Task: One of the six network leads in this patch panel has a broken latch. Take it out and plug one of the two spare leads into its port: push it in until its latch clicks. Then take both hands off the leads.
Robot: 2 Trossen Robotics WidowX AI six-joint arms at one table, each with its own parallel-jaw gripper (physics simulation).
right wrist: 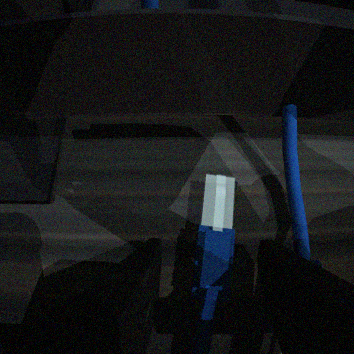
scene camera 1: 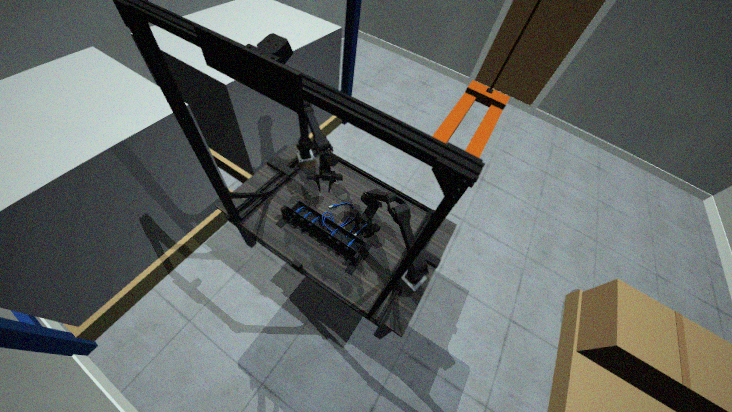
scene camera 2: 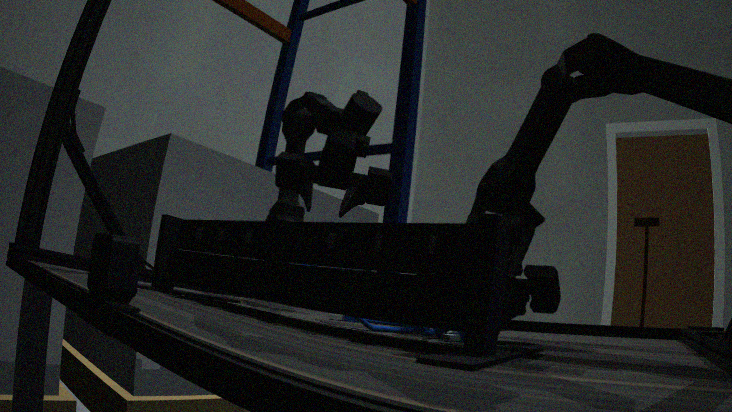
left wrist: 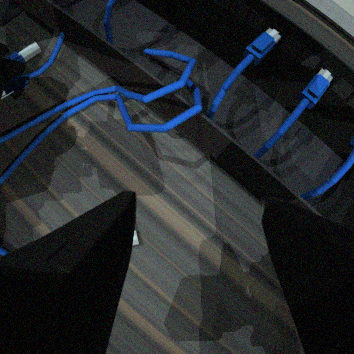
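The black patch panel lies across the wooden table, with several blue leads running to it. In the left wrist view, two blue plugs with white tips point at the panel, and a loose blue cable zigzags over the table. My left gripper is open and empty, hovering above the table behind the panel. My right gripper is low at the panel's right end. Its open fingers straddle a spare lead's plug without pinching it. A second blue lead lies just to the right.
A black gantry frame spans the table, with posts at the corners. A blue post stands behind the table. A small white piece lies on the table near my left finger.
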